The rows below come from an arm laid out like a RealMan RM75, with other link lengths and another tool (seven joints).
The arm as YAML. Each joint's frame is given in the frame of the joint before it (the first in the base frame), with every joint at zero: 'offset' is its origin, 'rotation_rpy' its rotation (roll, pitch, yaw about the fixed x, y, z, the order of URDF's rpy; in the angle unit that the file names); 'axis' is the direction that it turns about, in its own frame. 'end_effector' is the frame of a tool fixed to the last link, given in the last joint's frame.
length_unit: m
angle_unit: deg
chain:
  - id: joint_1
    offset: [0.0, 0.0, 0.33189]
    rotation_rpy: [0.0, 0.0, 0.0]
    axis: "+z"
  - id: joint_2
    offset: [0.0, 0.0, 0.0]
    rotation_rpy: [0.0, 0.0, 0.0]
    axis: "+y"
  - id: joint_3
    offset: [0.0, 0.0, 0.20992]
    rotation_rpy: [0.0, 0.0, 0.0]
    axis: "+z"
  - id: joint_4
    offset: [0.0, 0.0, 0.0]
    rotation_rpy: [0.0, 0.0, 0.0]
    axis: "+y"
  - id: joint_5
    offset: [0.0, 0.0, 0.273]
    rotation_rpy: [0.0, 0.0, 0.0]
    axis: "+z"
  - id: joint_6
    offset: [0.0, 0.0, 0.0]
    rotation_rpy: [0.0, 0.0, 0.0]
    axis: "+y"
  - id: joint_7
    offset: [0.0, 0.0, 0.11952]
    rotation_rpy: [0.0, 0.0, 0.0]
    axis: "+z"
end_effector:
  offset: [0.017, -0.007, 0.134]
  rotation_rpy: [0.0, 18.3, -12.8]
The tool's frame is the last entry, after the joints.
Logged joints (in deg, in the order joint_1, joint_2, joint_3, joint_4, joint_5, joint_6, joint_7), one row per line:
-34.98 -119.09 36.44 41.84 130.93 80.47 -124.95
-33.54 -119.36 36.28 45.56 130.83 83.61 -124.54
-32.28 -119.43 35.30 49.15 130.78 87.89 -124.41
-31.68 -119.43 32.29 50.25 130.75 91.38 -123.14
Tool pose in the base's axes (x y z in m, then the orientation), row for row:
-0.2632 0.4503 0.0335 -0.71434 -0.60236 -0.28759 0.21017
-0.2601 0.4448 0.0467 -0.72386 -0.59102 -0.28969 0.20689
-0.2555 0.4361 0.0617 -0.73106 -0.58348 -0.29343 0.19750
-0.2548 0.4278 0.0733 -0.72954 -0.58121 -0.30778 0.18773
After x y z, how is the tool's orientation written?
As a quaternion, x y z w.
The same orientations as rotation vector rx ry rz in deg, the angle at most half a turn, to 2 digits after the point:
-113.79 -95.95 -45.81
-115.51 -94.31 -46.23
-117.25 -93.58 -47.06
-117.62 -93.71 -49.62

